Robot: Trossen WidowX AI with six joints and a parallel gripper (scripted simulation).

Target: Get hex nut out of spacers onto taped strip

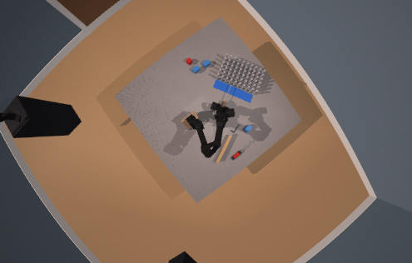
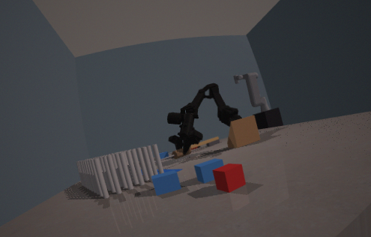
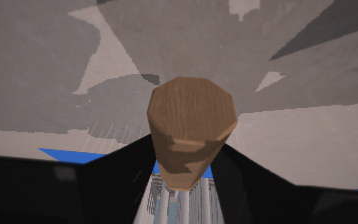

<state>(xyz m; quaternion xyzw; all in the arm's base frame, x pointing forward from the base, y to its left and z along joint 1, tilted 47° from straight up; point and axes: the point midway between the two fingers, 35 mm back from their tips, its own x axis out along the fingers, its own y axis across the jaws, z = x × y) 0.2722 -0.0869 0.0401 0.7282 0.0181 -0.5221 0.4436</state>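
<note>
My gripper tip is now 17 cm short of the blue taped strip, 5 cm to the right of it and 3 cm above it. The rest, counted from my gripper tip: red cube 3 cm ahead, 51 cm to the left, 1 cm below.
</note>
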